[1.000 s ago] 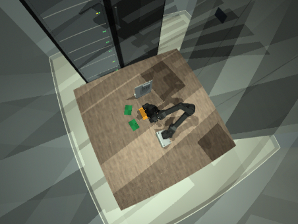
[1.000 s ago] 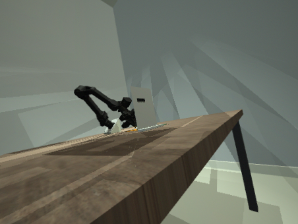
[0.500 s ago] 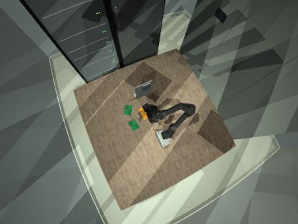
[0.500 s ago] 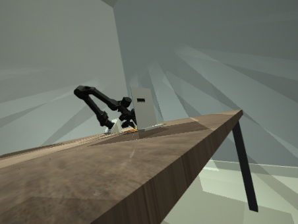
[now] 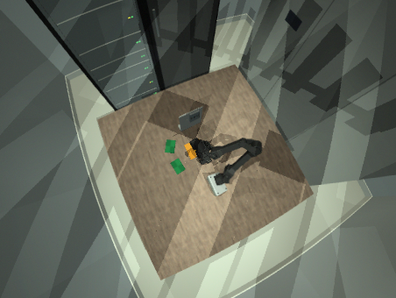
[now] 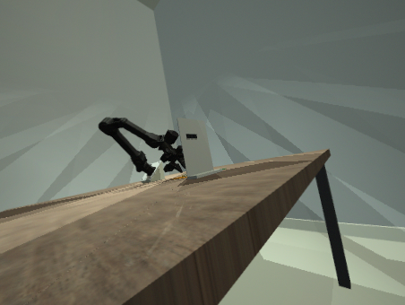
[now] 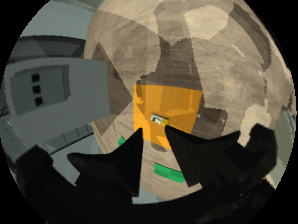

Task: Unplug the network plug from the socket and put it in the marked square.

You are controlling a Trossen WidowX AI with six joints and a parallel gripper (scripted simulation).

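My gripper tip is 30 mm above the yellow plug. Round my gripper tip: grey upright panel (190 mm ahead, 30 mm to the right, 80 mm above); orange marked square (10 mm ahead, 30 mm below).
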